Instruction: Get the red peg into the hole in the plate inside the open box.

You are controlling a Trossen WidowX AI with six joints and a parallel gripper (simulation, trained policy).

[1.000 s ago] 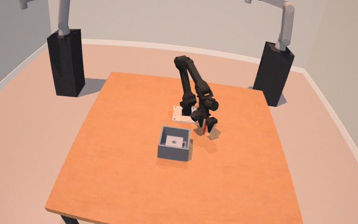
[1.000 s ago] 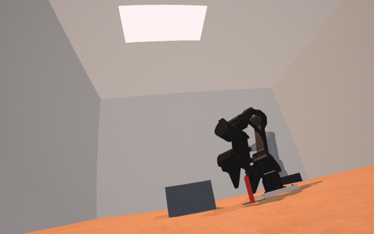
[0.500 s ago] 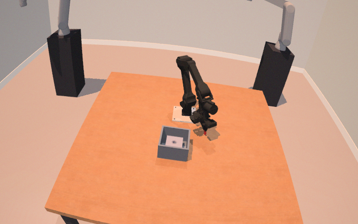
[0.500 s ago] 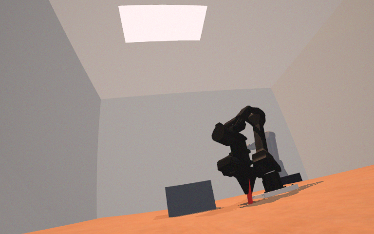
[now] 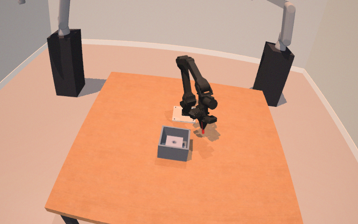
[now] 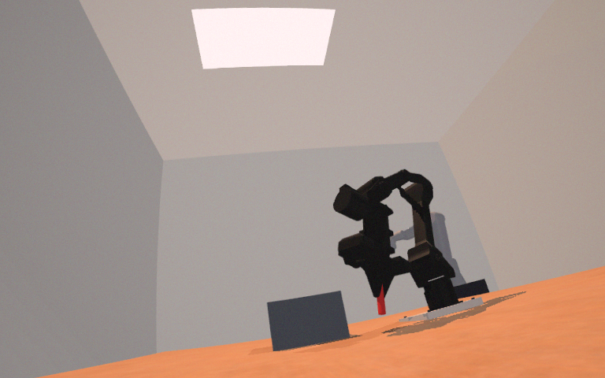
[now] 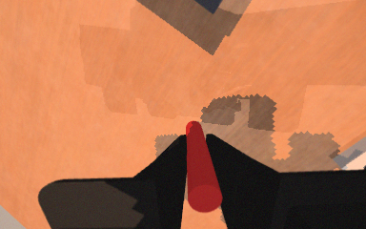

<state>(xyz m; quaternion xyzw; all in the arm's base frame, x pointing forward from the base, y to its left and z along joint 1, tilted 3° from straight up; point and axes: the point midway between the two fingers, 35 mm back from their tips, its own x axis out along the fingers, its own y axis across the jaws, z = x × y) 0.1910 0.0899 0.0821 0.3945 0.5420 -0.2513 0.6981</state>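
Now: gripper tip 160 mm to the left of the pale plate, 130 mm short of it and 20 mm above it. The rest, counted from my gripper tip: grey box 160 mm to the right, 130 mm ahead, 40 mm below; then red peg 10 mm above.
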